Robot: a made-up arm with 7 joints.
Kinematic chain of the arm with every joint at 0, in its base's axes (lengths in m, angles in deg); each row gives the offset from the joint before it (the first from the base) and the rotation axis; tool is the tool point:
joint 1: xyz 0 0 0 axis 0 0.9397 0.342
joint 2: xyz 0 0 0 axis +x
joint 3: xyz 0 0 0 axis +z
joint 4: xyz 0.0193 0 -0.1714 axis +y
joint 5: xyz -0.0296 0 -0.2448 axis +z
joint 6: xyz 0 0 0 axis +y
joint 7: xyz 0 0 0 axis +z
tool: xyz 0 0 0
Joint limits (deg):
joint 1: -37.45..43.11
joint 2: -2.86..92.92
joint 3: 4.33..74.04
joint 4: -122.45..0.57
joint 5: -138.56..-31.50
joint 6: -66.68..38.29
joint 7: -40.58..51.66
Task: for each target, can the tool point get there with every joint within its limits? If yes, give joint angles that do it. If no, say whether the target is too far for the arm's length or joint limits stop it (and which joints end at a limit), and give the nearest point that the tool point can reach.
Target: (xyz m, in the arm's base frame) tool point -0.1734 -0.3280 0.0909
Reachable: no: joint limits stop it (at a limit: joint 1, joint 2, joint 3, joint 4) | nearest point -0.0707 0.0536 0.2341 | short by 0.420 m
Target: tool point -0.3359 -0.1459 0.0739
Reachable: no: joint limits stop it (at a limit: joint 1, joint 2, joint 3, joint 4) | nearest point -0.0707 0.0536 0.2341 | short by 0.368 m
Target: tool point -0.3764 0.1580 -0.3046
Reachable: no: too far | nearest point -0.2924 0.1346 -0.2637 | short by 0.096 m
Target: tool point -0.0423 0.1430 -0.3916
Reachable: yes | joints 9.82 16.22 43.56 -11.85 -90.58 -42.76 -25.26
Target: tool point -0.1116 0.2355 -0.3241
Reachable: yes | joints 30.34 29.91 23.10 -27.68 -126.75 -24.25 -9.59
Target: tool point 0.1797 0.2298 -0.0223
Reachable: yes | joints 32.93 62.24 38.62 -106.65 -47.23 -16.20 18.33
